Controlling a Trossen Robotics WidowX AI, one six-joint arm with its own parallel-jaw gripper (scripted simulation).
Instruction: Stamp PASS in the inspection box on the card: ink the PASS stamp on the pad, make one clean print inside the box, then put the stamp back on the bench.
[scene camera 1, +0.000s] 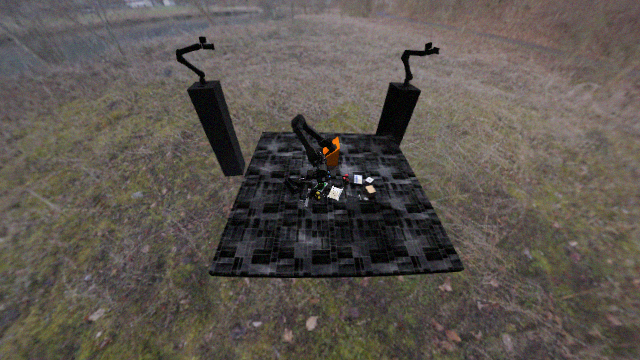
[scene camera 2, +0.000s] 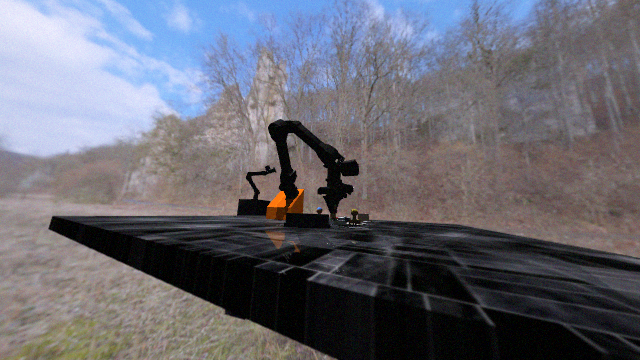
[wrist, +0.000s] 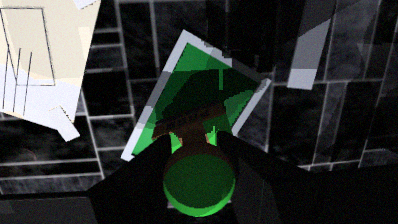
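Note:
Wrist view: cream card (wrist: 51, 51), green ink pad (wrist: 196, 73), my gripper (wrist: 193, 141).

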